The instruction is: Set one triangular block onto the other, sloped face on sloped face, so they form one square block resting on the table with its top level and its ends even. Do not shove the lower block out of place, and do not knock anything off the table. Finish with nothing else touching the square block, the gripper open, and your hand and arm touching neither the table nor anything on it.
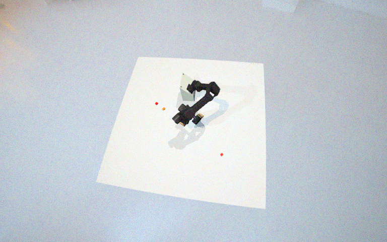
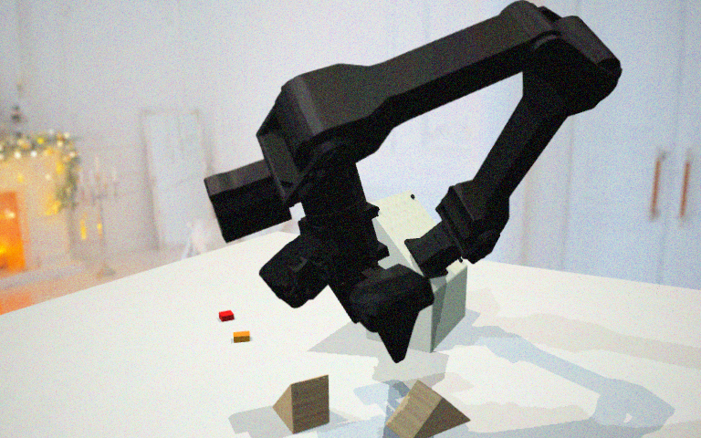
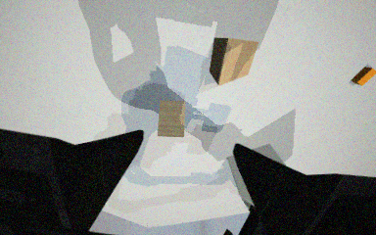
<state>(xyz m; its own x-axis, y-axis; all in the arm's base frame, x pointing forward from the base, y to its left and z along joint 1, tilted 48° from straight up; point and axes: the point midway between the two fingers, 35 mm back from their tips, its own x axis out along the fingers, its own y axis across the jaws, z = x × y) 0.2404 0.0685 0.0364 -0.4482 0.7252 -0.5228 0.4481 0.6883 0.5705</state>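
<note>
The triangular block lies 40 mm behind my gripper tip, 40 mm to the left of it and 80 mm below it. Also, from my gripper tip: small orange block (60 mm behind, 280 mm to the right, 100 mm below).
</note>
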